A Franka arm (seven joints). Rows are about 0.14 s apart.
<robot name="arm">
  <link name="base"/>
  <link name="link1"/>
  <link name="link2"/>
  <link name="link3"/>
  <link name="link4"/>
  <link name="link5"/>
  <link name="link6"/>
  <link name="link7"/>
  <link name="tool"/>
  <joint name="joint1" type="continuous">
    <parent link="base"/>
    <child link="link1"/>
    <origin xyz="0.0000 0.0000 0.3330"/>
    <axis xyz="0 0 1"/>
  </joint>
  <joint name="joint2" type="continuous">
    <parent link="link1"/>
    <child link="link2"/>
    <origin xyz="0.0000 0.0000 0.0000"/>
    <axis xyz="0 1 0"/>
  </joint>
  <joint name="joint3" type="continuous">
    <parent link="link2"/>
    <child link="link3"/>
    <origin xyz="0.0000 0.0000 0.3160"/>
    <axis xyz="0 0 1"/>
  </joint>
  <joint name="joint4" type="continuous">
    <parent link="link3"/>
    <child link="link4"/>
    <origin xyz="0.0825 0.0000 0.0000"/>
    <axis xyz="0 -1 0"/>
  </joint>
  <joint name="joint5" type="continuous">
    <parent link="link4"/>
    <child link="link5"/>
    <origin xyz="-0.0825 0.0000 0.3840"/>
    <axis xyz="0 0 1"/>
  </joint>
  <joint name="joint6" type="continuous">
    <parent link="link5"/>
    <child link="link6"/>
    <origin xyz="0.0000 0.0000 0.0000"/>
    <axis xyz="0 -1 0"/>
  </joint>
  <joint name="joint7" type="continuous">
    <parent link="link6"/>
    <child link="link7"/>
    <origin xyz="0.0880 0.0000 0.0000"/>
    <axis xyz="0 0 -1"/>
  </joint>
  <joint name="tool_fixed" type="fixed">
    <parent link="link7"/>
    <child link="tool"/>
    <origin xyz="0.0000 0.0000 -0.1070" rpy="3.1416 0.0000 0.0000"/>
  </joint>
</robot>
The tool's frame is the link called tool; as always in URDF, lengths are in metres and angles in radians. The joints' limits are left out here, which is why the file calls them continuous.
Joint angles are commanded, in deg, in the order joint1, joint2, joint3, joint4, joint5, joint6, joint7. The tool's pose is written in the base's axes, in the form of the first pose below.
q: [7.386, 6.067, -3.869, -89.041, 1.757, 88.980, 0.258]
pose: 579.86 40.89 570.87 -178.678 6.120 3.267
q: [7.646, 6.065, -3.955, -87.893, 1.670, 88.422, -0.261]
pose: 579.87 42.63 579.48 -178.720 5.515 3.981
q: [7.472, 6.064, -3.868, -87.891, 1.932, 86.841, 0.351]
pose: 576.71 42.06 577.43 -178.512 7.108 3.328
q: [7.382, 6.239, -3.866, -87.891, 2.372, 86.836, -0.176]
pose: 577.45 42.12 575.68 -178.015 7.272 3.794
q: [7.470, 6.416, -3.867, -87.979, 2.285, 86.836, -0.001]
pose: 578.04 42.92 573.18 -178.137 7.543 3.698
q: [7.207, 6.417, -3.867, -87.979, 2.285, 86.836, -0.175]
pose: 578.23 40.26 573.17 -178.114 7.538 3.611
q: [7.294, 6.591, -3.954, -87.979, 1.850, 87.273, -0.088]
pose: 579.89 39.59 571.95 -178.586 7.278 3.486
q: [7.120, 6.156, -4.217, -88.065, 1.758, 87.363, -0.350]
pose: 578.44 34.90 575.79 -178.647 6.833 3.307
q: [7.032, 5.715, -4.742, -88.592, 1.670, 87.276, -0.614]
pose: 576.15 28.52 575.88 -178.722 6.998 2.954
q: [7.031, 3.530, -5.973, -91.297, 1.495, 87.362, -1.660]
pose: 564.47 14.99 575.89 -178.651 7.409 2.764
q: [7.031, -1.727, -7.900, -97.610, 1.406, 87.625, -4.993]
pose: 535.13 -6.38 575.41 -177.628 8.098 4.269
